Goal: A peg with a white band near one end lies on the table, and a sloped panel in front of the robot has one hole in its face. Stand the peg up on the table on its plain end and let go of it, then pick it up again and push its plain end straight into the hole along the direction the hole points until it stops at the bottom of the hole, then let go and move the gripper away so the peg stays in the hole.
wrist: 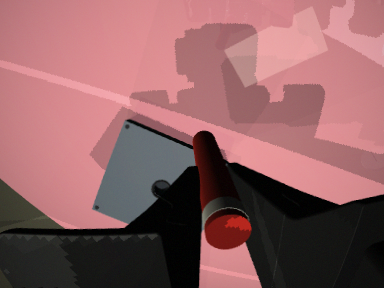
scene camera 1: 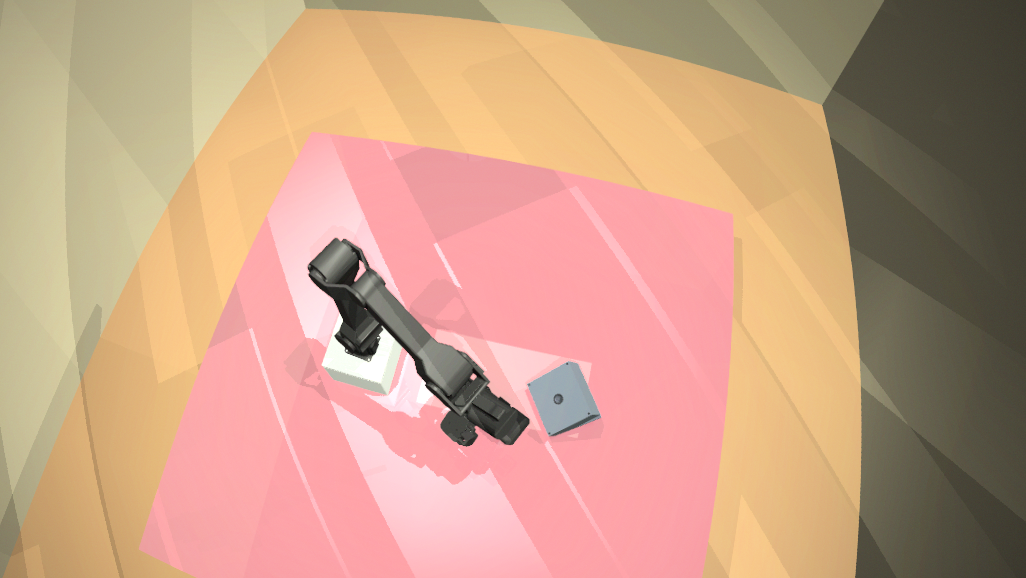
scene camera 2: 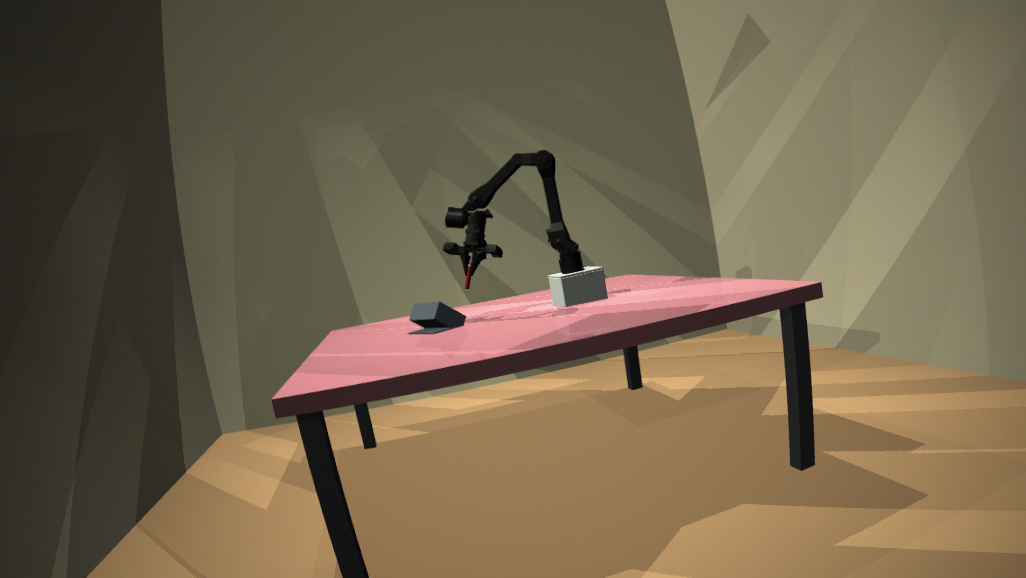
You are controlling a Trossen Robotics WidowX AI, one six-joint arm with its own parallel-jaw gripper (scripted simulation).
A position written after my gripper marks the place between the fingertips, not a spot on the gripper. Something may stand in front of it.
My gripper (scene camera 1: pixel 498 409) carries a red peg. Further things: a grey sloped panel (scene camera 1: pixel 568 380).
My gripper also shows in the wrist view (wrist: pixel 212 174) and in scene camera 2 (scene camera 2: pixel 468 275). The grey sloped panel is seen too in the wrist view (wrist: pixel 142 155).
